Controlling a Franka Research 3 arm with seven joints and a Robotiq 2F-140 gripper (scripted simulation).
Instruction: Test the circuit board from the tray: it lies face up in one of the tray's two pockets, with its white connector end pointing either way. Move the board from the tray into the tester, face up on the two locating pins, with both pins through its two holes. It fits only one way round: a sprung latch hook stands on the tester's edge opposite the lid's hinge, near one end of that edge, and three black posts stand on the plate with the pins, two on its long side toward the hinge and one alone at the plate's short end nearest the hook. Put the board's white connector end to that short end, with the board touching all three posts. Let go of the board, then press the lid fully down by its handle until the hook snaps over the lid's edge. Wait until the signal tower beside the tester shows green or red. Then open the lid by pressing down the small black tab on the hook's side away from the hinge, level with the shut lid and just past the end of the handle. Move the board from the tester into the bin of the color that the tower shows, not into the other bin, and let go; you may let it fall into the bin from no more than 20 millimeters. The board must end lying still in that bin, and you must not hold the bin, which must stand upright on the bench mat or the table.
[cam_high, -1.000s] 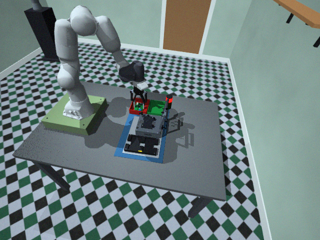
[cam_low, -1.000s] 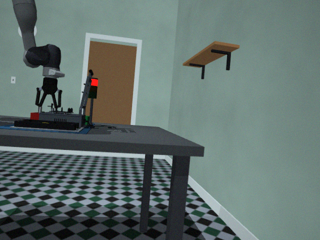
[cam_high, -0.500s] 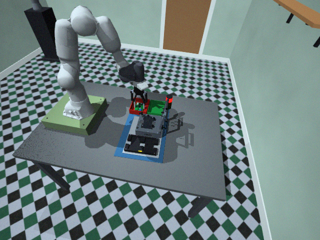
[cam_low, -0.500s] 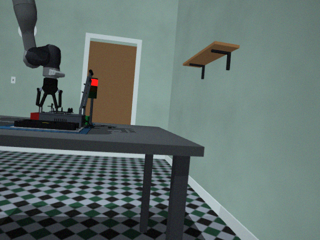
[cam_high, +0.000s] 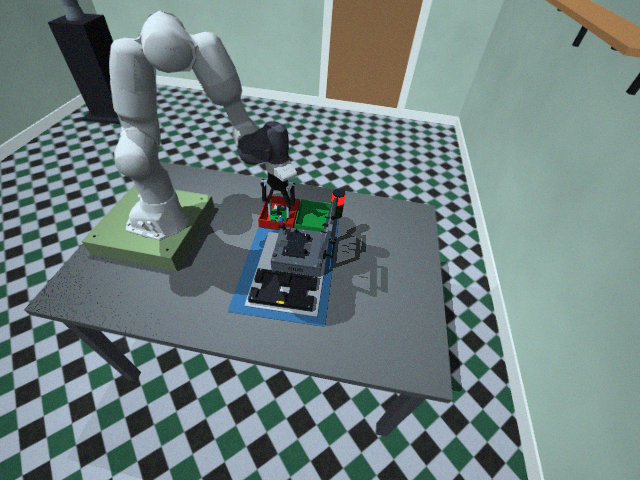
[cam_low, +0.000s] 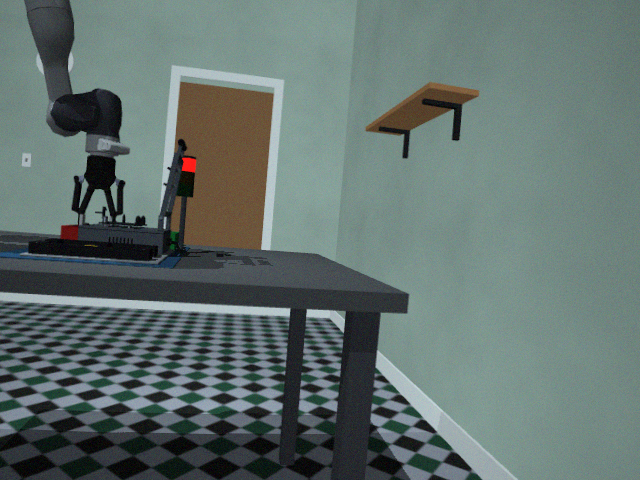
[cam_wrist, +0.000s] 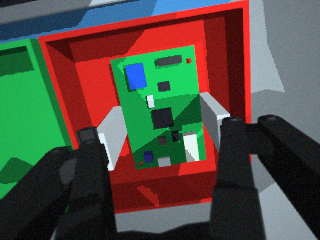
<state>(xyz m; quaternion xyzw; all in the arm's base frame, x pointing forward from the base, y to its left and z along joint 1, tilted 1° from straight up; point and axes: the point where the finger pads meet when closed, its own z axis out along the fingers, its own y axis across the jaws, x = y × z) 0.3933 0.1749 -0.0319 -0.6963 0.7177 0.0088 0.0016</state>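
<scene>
My gripper is now 3 cm above the red bin. From my hand the other things lie so: black latch hook: 14 cm to the right, 5 cm above, 4 cm ahead; green circuit board: 2 cm below; green bin: 15 cm ahead, 3 cm below.
</scene>
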